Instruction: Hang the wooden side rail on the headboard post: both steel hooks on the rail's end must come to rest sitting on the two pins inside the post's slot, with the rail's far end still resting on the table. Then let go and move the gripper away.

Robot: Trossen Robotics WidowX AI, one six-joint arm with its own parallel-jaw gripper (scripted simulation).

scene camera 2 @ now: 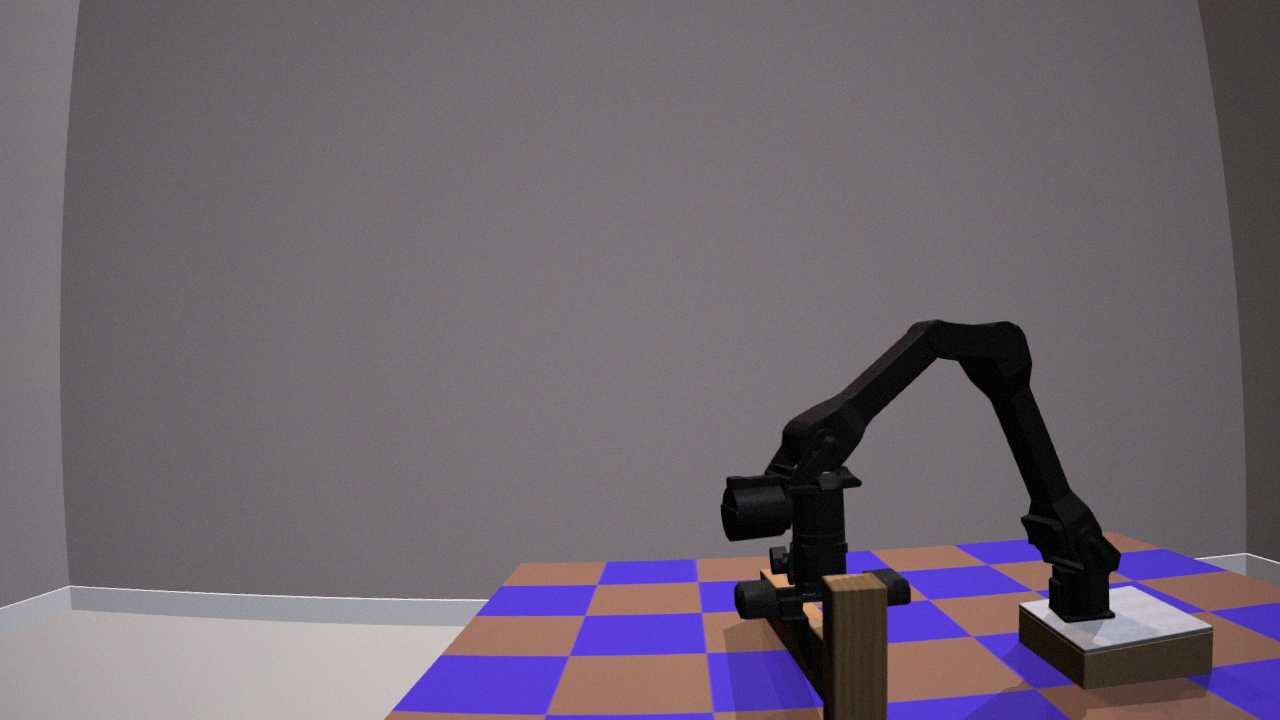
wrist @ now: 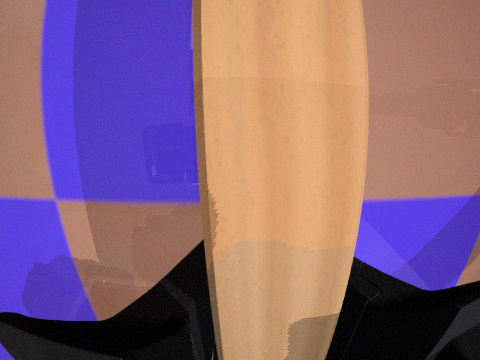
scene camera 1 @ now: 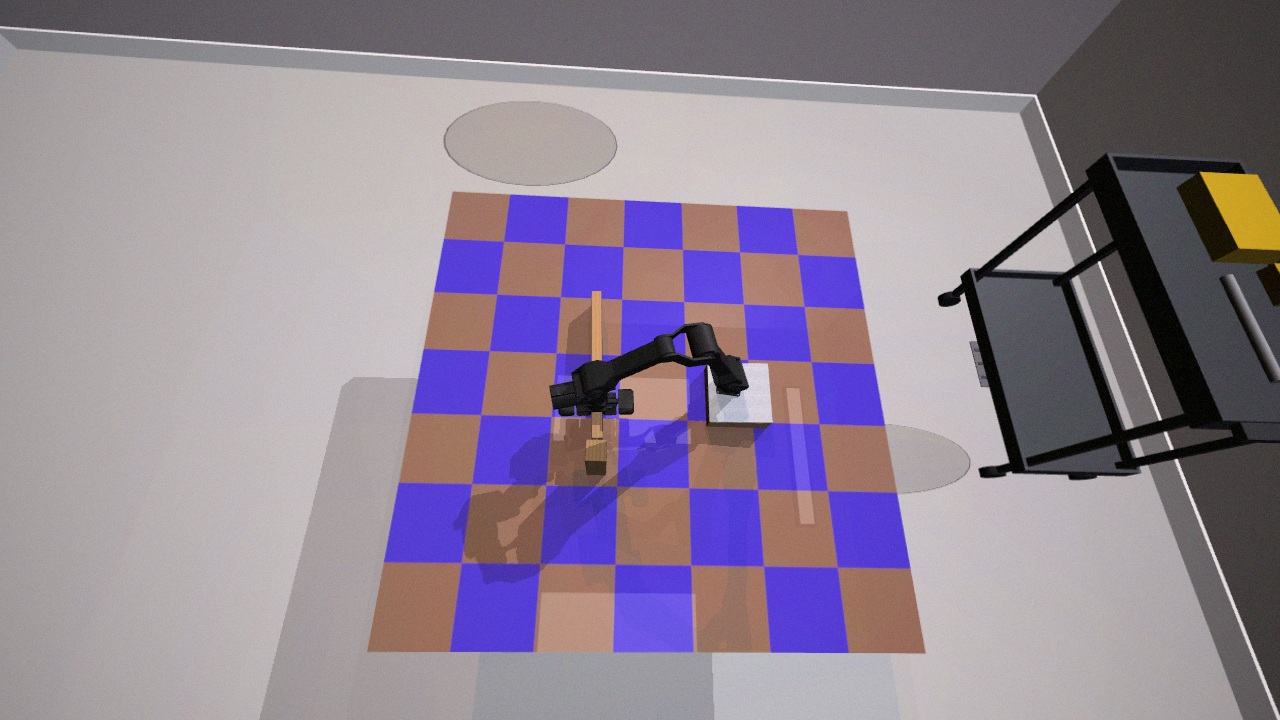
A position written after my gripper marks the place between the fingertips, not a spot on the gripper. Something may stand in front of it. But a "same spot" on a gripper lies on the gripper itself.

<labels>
My gripper shows in scene camera 2, in the wrist view (pixel 256 241) and in scene camera 1. A wooden side rail shows in scene camera 2, in the wrist view (pixel 281 101) and in scene camera 1. One and the same spot on the wooden side rail: (scene camera 1: pixel 596 301) is (scene camera 2: pixel 770 573). One and the same spot on my gripper: (scene camera 2: pixel 790 611) is (scene camera 1: pixel 579 412).
</labels>
